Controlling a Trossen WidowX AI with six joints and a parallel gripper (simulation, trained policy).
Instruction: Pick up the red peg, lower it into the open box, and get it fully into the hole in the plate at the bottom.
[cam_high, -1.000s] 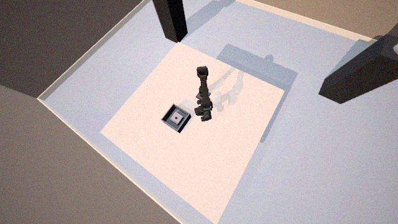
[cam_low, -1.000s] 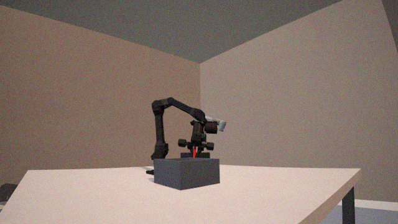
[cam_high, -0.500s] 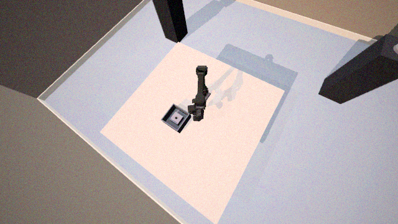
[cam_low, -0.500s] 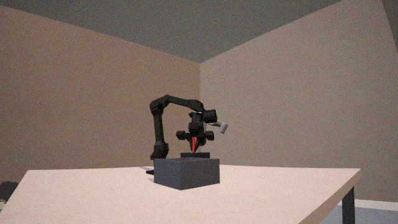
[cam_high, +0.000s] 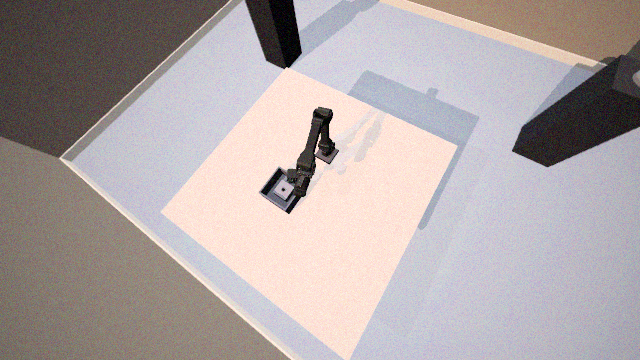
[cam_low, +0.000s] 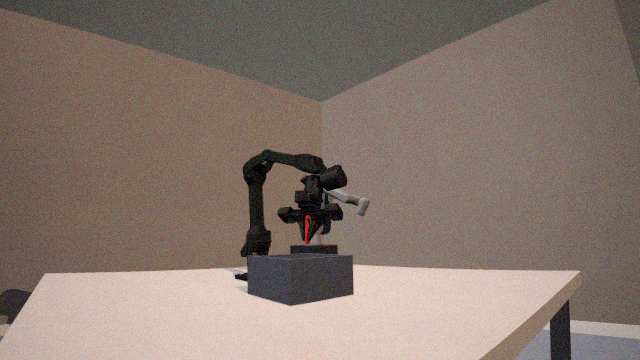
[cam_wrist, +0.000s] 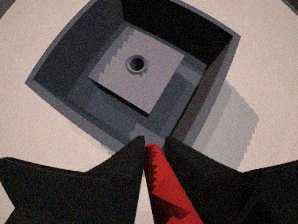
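Right now the grey plate is 60 mm ahead of my gripper tip, 70 mm to the right of it and 90 mm below it. The rest, counted from my gripper tip: dark grey box 60 mm ahead, 70 mm to the right, 110 mm below; then red peg 10 mm behind, 10 mm to the left, 30 mm above.
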